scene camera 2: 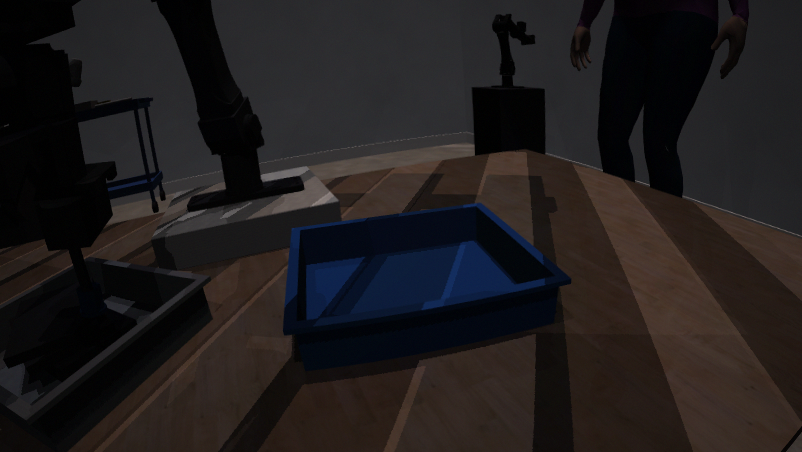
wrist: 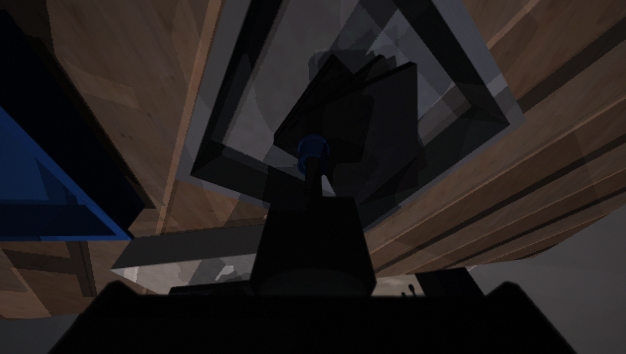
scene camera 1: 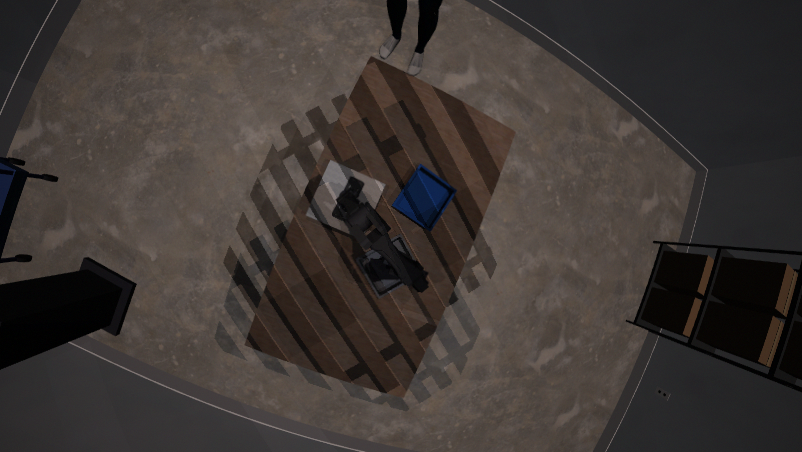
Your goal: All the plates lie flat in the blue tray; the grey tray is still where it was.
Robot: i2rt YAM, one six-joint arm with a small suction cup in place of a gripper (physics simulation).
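Frame: origin at the arm's base, x ahead, y left, z up, level; millimetres.
Seen in the pictures: hand, tool point: (scene camera 2: 94,310) (wrist: 313,149); arm's base, link origin: (scene camera 2: 245,195) (wrist: 230,288).
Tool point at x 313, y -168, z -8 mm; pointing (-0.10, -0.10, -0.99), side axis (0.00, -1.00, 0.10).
Offsets run from my tool point to a thing's middle.
The grey tray (scene camera 2: 184,282) (wrist: 493,103) stands on the wooden table at the near left, and my arm (scene camera 1: 381,241) covers most of it in the top view. Several dark plates {dx -14, dy -57, dz -5 mm} (wrist: 381,114) (scene camera 2: 49,345) lie stacked and tilted inside it. My suction cup (wrist: 313,152) is low in the tray, at or just above the edge of the top plate. I cannot tell whether it touches, and it holds nothing. The blue tray {dx +9, dy +339, dz -20 mm} (scene camera 1: 424,196) (scene camera 2: 414,331) (wrist: 24,175) stands empty to the right of the grey one.
My arm's grey base block (scene camera 2: 251,224) (scene camera 1: 327,194) stands behind the trays. A person (scene camera 2: 645,84) (scene camera 1: 412,28) stands at the table's far end. A black pedestal (scene camera 2: 508,117) with another arm, a blue cart (scene camera 2: 142,103) and a shelf rack (scene camera 1: 724,247) stand on the floor.
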